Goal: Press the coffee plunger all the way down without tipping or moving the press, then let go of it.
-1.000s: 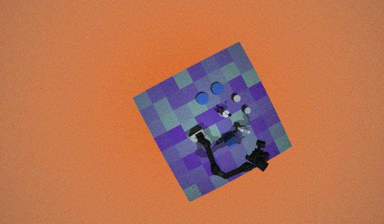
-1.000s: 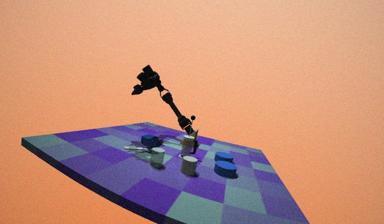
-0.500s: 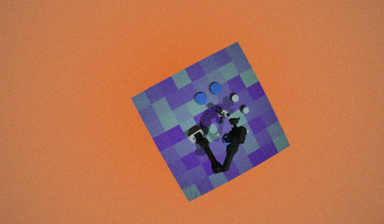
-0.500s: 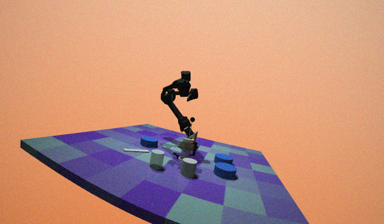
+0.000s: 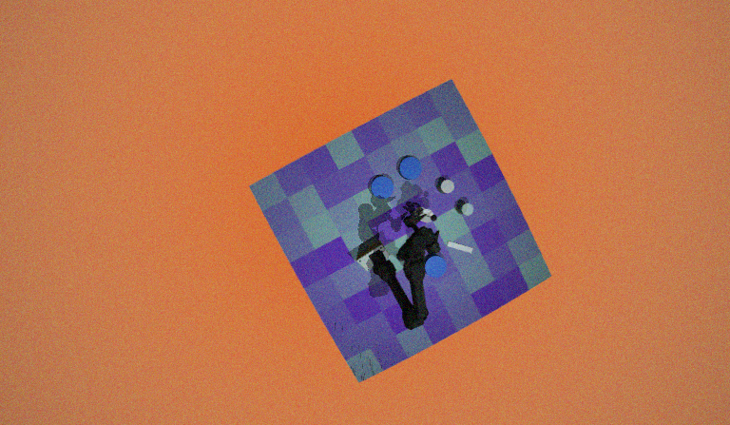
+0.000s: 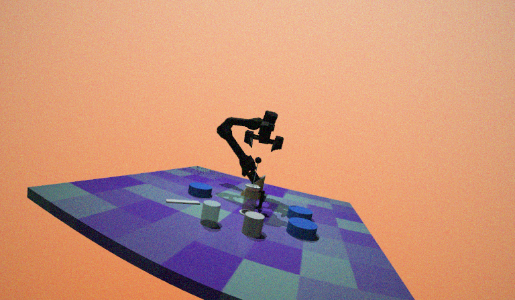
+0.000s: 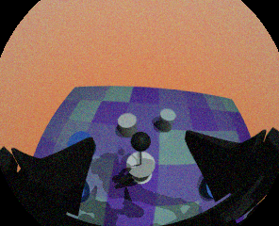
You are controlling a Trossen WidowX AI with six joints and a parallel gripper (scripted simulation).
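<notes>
The coffee press lies 180 mm below my gripper tip, 20 mm ahead of it and 10 mm to the left of it.
</notes>
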